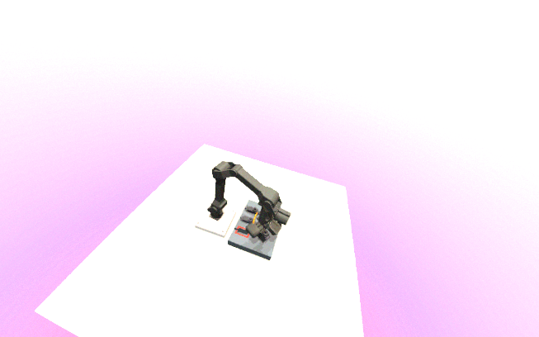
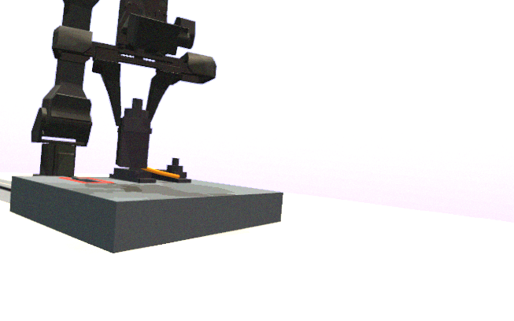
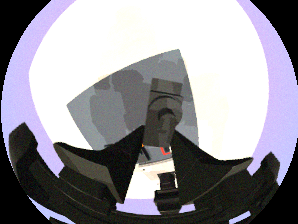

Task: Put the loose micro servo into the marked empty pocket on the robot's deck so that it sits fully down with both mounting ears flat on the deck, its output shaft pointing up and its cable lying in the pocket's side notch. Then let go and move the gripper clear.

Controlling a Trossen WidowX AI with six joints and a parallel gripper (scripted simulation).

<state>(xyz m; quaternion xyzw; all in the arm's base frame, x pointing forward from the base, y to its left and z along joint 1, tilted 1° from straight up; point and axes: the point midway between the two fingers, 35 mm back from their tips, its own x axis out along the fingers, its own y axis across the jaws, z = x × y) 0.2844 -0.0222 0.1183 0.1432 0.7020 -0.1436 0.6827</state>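
The grey deck is 1 cm ahead of my gripper tip, 7 cm to the left of it and 10 cm below it.
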